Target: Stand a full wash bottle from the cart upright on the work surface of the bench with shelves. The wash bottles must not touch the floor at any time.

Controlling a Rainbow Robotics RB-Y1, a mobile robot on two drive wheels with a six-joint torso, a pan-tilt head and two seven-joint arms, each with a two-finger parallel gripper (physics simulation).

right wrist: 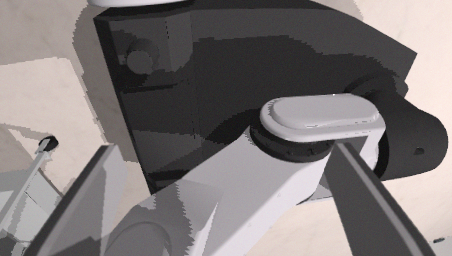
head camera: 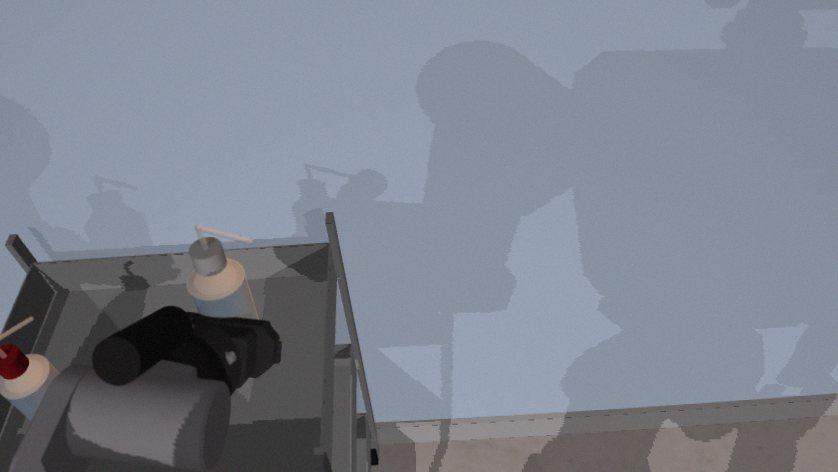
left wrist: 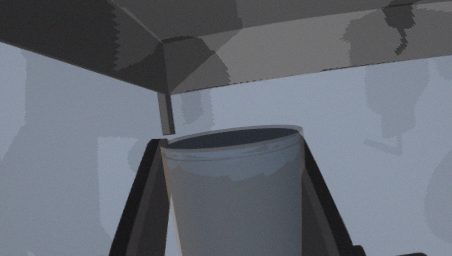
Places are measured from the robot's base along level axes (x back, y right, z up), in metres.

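Pixels of known places: left gripper, fingertip midpoint: (head camera: pixel 239 326) (left wrist: pixel 226 149); right gripper, fingertip midpoint: (right wrist: pixel 226 158).
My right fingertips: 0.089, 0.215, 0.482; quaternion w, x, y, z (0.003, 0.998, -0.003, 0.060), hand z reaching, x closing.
For each thing: its top centre in the pictures, then the offset to it from my right fingertips, as dx, dy, dz. "spot": a spot on its surface instead. Level surfaces: height alone.
- second wash bottle, surface spot: (head camera: pixel 32 378) spot: -0.555, -0.679, +0.292
- brownish floor, its level: dz -0.481
- black caster, surface spot: (right wrist: pixel 48 143) spot: -0.465, -0.336, -0.442
A wash bottle (head camera: pixel 219 287) (left wrist: pixel 237 200) with a grey cap, a pale bent spout and bluish contents is upright, slightly tilted in the picture, over the grey cart tray (head camera: pixel 155 270) (left wrist: pixel 290 52). My left gripper (left wrist: pixel 226 149) is shut on its body, one finger on each side. The bottle's base is free of the tray in the left wrist view. The fingers are hidden behind the wrist in the head view. A second wash bottle (head camera: pixel 32 378) with a red cap is at the tray's left side, partly hidden. My right gripper (right wrist: pixel 226 158) is open and empty. The bench does not show.
A thin upright cart post (head camera: pixel 345 293) rises at the tray's right side. A blue-grey wall (head camera: pixel 498 263) with shadows stands behind, above a skirting strip (head camera: pixel 498 422) and brownish floor (head camera: pixel 492 454). A black caster (right wrist: pixel 48 143) and the robot's dark base (right wrist: pixel 240 65) show in the right wrist view.
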